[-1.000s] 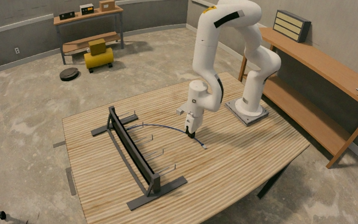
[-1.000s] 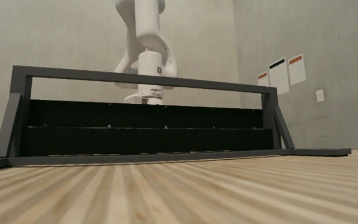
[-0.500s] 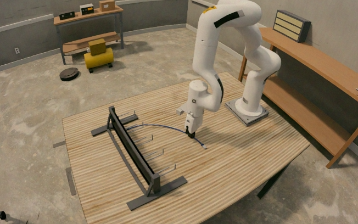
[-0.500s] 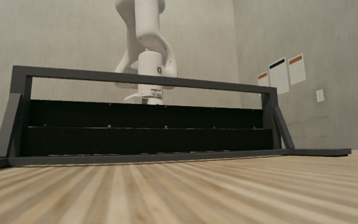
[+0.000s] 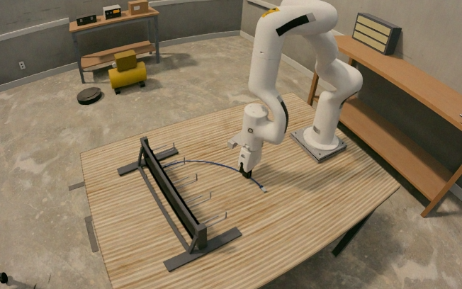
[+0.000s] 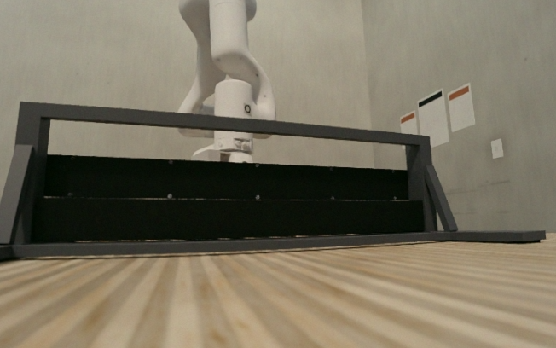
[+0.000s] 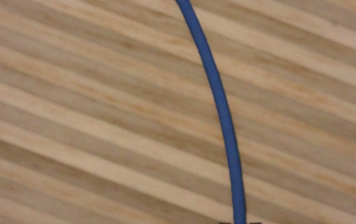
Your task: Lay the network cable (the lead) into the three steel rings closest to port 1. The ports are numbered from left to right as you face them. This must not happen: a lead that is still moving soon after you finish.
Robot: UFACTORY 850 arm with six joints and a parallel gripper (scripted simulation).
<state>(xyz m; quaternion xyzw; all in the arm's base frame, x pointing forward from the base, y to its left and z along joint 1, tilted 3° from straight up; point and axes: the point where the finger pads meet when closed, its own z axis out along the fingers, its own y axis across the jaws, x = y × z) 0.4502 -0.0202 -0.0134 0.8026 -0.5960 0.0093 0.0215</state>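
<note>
Right now the pale plug is 90 mm to the left of my hand, 10 mm below it and 10 mm behind it. From my hand the other things lie so: dark grey rack: 330 mm ahead, 50 mm above, 40 mm to the right.
</note>
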